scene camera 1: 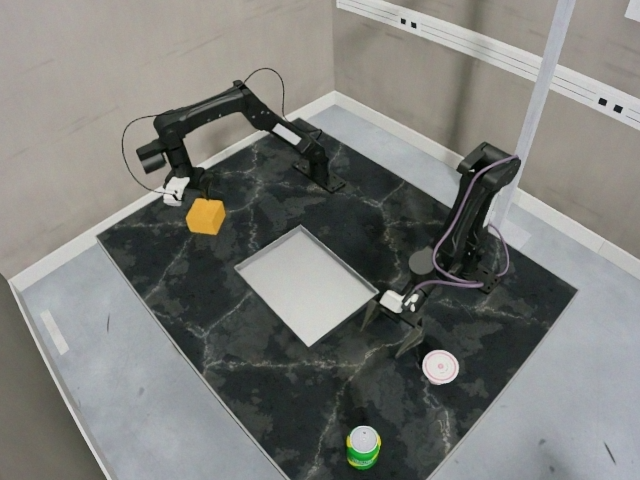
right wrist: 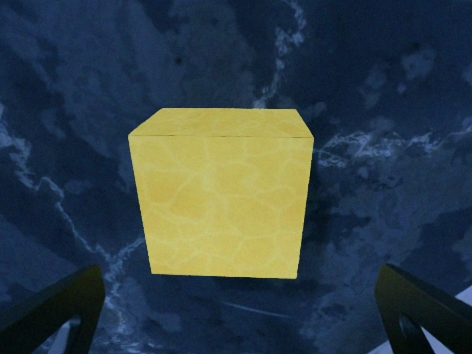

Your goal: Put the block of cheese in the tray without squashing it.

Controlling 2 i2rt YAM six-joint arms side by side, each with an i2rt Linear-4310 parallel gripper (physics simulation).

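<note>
The block of cheese is an orange-yellow block on the dark marble table top, at the upper left in scene camera 1. My right gripper is open and stands above and behind the block. In the right wrist view its two fingers are wide apart at the lower corners, and the block shows between and beyond them, apart from both. In scene camera 1 its fingertips are partly hidden. The tray is a shallow grey rectangle near the middle of the table. My left gripper is open over the table, near the tray's right corner.
A white round container with pink rings on top stands just to the right of the left gripper. A green and yellow can stands near the table's front corner. The dark table top ends at a pale floor.
</note>
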